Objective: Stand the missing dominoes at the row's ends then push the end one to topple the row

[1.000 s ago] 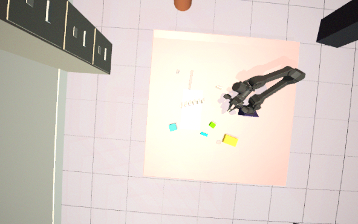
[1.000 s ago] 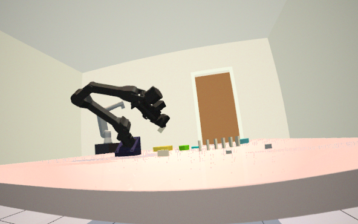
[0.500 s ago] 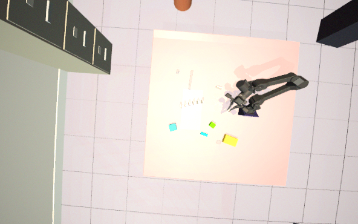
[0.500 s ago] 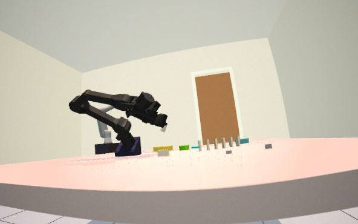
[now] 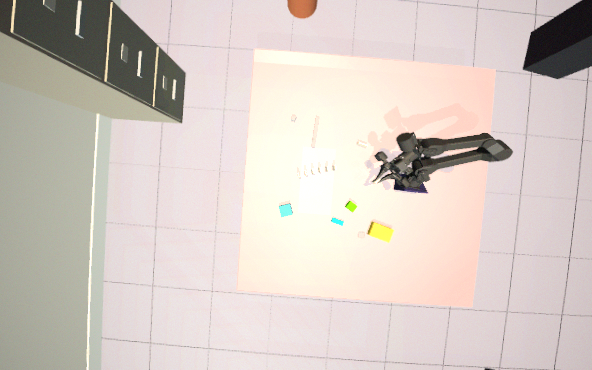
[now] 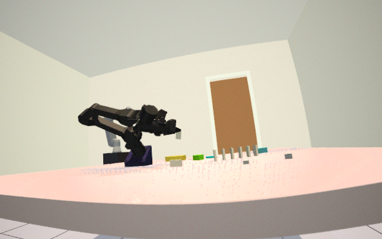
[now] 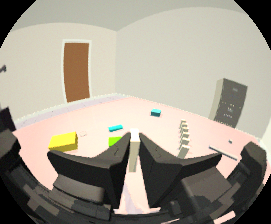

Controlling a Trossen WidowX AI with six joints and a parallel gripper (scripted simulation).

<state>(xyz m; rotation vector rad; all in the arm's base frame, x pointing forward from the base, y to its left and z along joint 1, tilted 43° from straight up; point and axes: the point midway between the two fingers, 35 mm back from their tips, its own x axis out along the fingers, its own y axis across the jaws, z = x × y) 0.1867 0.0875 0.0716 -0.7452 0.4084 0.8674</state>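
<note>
Right now my gripper tip is 30 mm short of the green block, 140 mm to the right of it and 140 mm above it. From my gripper tip the other things lie so: small cyan block 80 mm ahead, 240 mm to the left, 150 mm below; thin strip 310 mm ahead, 200 mm to the right, 150 mm below; yellow block 150 mm behind, 240 mm to the left, 140 mm below.
</note>
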